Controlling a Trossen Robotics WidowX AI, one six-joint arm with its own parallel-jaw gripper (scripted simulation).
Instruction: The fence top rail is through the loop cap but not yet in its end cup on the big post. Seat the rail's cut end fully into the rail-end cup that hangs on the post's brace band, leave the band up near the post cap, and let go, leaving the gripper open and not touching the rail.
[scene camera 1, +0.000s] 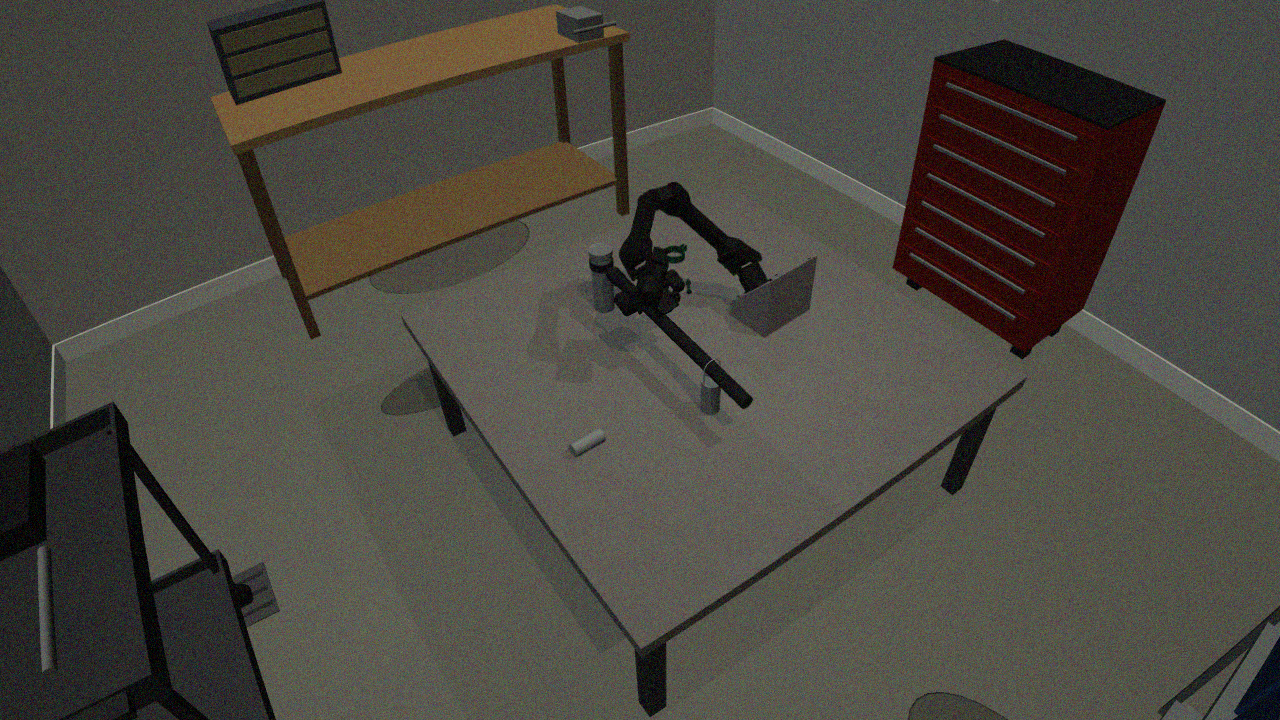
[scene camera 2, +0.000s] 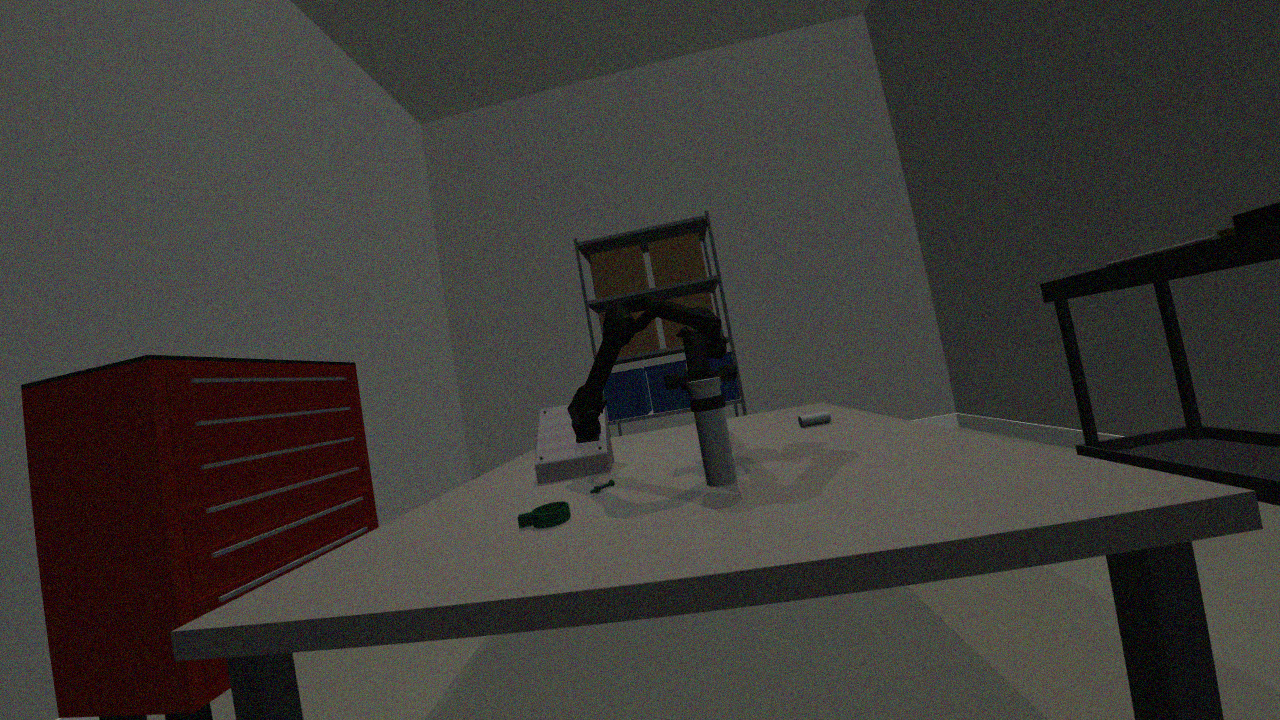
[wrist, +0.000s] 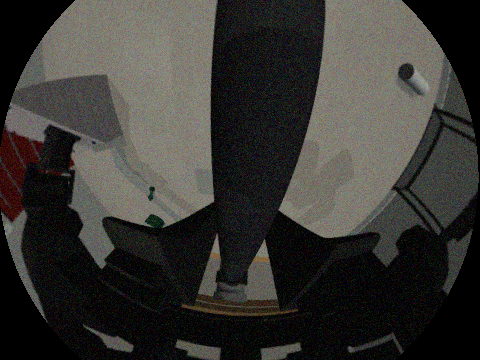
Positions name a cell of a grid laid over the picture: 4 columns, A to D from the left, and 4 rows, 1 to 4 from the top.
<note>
In view: the gripper (scene camera 2: C3), a dark top rail (scene camera 1: C2) and a green ring (scene camera 2: B3).
The dark top rail also shows in the wrist view (wrist: C1). The gripper is seen too in scene camera 1 (scene camera 1: C2) and in the wrist view (wrist: C3).
</note>
